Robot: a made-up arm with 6 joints. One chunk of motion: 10 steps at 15 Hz.
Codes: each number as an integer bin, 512 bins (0 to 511) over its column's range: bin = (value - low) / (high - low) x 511, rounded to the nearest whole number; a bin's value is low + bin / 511 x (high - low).
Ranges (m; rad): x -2..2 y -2..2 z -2..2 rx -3.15..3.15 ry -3.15..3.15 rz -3.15..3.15
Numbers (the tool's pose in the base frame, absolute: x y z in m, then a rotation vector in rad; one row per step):
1: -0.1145 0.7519 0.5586 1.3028 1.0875 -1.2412
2: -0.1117 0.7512 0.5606 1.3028 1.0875 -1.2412
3: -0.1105 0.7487 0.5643 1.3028 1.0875 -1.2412
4: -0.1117 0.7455 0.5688 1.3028 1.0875 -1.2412
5: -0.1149 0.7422 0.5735 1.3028 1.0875 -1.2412
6: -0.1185 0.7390 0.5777 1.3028 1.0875 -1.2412
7: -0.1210 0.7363 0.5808 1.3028 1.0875 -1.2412
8: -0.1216 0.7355 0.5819 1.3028 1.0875 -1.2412
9: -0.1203 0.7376 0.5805 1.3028 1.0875 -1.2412
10: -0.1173 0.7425 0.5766 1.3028 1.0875 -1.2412
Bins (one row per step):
1: 241 352 327 361 344 155
2: 241 351 327 361 344 155
3: 241 351 328 361 344 155
4: 241 351 328 361 344 155
5: 241 350 329 361 344 155
6: 240 350 329 361 344 155
7: 240 350 330 361 344 155
8: 240 349 330 361 344 155
9: 240 350 330 361 344 155
10: 241 350 329 361 344 155

